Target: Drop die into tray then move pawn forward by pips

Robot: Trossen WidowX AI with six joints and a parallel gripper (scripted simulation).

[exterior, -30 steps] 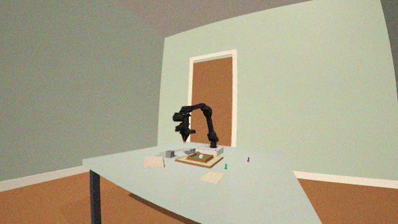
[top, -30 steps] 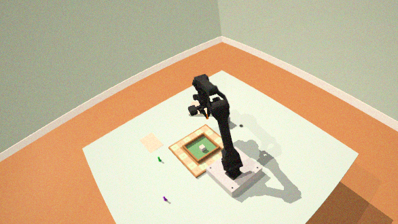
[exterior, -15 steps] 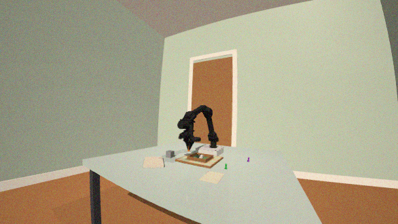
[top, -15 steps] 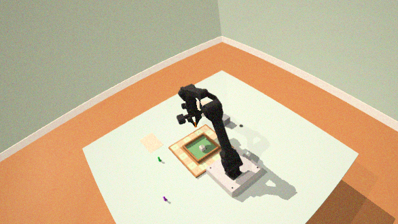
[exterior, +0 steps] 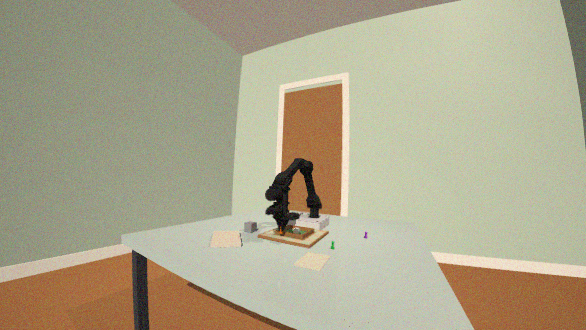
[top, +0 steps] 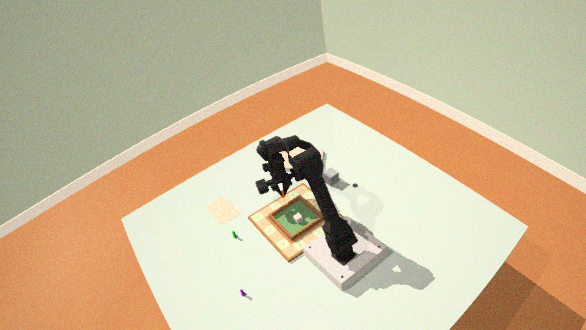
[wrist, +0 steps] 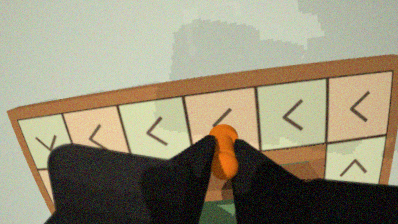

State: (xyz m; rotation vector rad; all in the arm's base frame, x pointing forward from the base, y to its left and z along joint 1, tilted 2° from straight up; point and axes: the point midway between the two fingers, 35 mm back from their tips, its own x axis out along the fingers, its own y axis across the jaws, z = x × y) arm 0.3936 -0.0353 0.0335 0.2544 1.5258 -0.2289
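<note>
My gripper tip is 1 cm below the orange pawn.
</note>
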